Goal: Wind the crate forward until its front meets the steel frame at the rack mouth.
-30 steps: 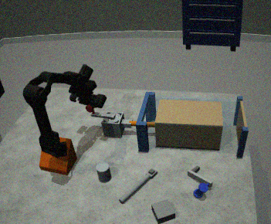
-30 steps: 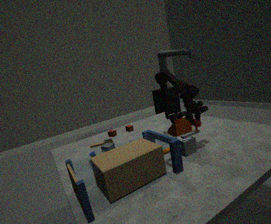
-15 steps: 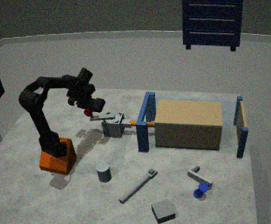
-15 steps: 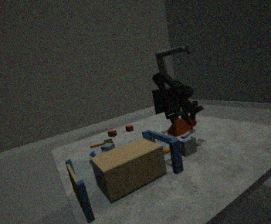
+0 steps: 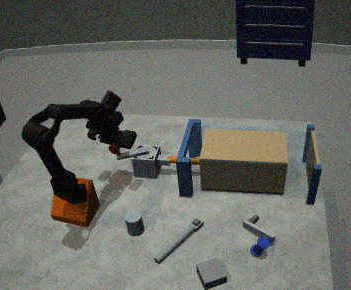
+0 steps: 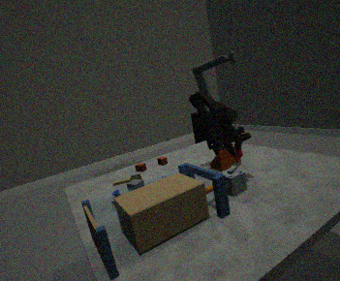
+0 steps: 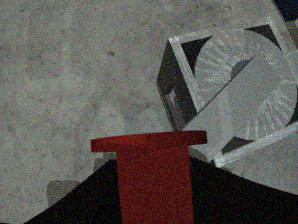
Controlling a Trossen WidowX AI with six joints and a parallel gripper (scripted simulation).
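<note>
My gripper tip is 3 cm short of the winch handle with red knob and 3 cm above it. Round my gripper tip: red handle (1 cm behind, 2 cm to the right); grey block (33 cm ahead, 48 cm to the right, 12 cm below); grey winch (7 cm ahead, 1 cm to the left, 10 cm below).
</note>
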